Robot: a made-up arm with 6 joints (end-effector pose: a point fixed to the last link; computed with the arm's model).
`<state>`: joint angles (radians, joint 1 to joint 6).
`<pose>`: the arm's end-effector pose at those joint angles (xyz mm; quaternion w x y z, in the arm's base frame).
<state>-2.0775 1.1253 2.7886 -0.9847 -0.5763 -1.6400</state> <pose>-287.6 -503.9 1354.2 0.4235 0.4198 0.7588 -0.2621</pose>
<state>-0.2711 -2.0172 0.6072 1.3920 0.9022 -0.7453</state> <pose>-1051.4 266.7 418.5 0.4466 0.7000 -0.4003 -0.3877</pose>
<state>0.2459 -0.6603 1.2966 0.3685 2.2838 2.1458</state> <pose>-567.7 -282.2 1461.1 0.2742 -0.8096 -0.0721 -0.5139</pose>
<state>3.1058 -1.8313 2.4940 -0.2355 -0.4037 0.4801</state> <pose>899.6 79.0 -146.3 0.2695 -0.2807 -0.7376 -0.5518</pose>
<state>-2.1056 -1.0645 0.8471 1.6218 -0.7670 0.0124</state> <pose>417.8 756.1 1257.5 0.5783 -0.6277 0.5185 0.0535</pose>
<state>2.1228 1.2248 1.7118 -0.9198 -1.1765 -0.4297</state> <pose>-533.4 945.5 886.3 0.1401 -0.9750 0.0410 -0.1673</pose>
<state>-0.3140 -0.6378 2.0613 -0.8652 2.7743 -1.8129</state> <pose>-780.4 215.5 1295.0 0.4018 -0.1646 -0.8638 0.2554</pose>
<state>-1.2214 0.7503 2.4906 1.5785 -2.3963 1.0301</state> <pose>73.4 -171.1 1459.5 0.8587 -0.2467 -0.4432 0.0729</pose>
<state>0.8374 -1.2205 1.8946 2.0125 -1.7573 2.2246</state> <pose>-770.1 -826.7 571.0 0.3282 0.0633 -0.4922 0.8037</pose>
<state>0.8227 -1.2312 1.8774 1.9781 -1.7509 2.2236</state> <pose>-780.6 -820.7 567.4 0.3322 0.0456 -0.4842 0.8081</pose>
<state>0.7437 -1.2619 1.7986 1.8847 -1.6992 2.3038</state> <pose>-844.0 -774.7 575.7 0.3779 0.0037 -0.4094 0.8304</pose>
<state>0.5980 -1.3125 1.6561 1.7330 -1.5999 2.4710</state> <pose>-951.8 -670.3 601.3 0.4690 -0.0447 -0.2553 0.8443</pose>
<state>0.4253 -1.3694 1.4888 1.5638 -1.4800 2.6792</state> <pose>-1054.9 -518.2 639.7 0.5737 -0.0651 -0.0644 0.8140</pose>
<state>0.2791 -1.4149 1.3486 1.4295 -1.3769 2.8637</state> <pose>-1114.6 -369.9 676.7 0.6519 -0.0521 0.0930 0.7507</pose>
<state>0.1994 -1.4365 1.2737 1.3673 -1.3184 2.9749</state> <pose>-1134.9 -282.9 699.6 0.6902 -0.0286 0.1753 0.7015</pose>
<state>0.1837 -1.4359 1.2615 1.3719 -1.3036 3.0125</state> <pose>-1137.9 -263.3 707.9 0.7003 -0.0108 0.1932 0.6871</pose>
